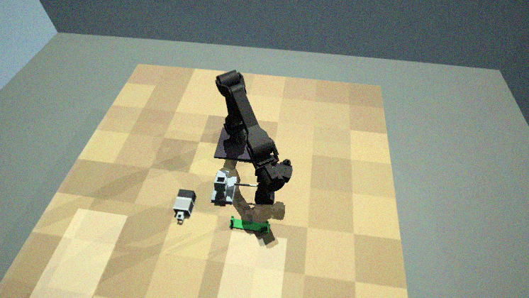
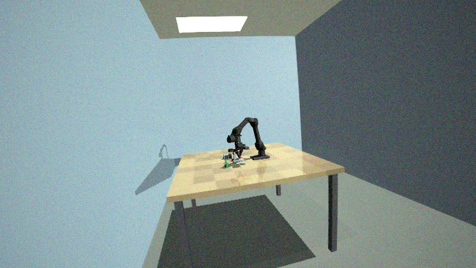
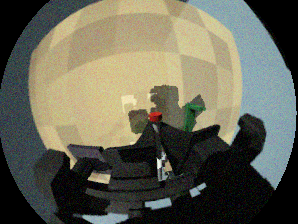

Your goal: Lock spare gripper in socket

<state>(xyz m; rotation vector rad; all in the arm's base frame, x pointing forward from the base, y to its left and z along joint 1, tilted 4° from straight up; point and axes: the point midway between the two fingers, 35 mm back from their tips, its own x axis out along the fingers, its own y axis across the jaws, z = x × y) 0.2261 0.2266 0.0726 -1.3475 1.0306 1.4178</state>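
The green holder lies 13 cm ahead of my gripper tip, 3 cm to the right of it and 4 cm below it. From my gripper tip the other things lie so: grey mount: 3 cm ahead, 17 cm to the right, 1 cm below; spare gripper: 14 cm ahead, 28 cm to the right, 4 cm below.
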